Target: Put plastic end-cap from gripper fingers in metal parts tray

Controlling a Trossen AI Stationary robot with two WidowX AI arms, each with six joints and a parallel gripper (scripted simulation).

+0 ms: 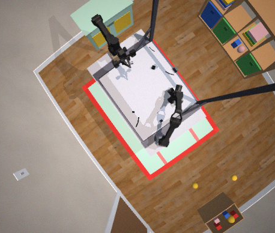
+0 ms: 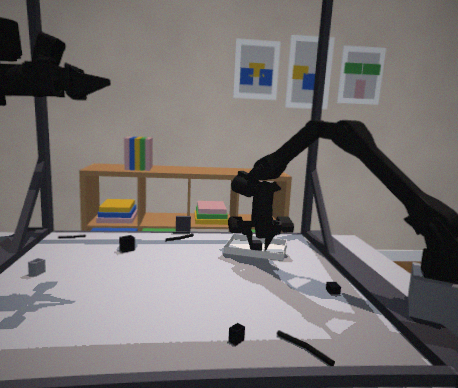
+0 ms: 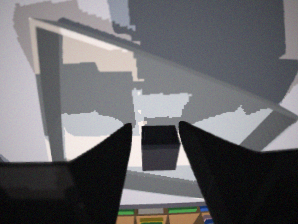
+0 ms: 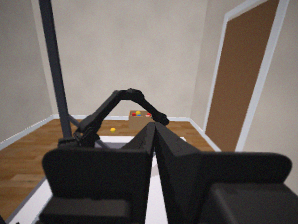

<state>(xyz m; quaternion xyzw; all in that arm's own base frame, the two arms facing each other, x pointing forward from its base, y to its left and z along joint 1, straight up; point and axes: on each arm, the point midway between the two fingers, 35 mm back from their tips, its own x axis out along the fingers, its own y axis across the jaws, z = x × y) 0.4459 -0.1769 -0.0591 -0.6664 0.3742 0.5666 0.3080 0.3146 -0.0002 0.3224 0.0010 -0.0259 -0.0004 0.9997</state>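
My left gripper is now 3 cm past the black end-cap, 1 cm to the left of it and 2 cm above it.
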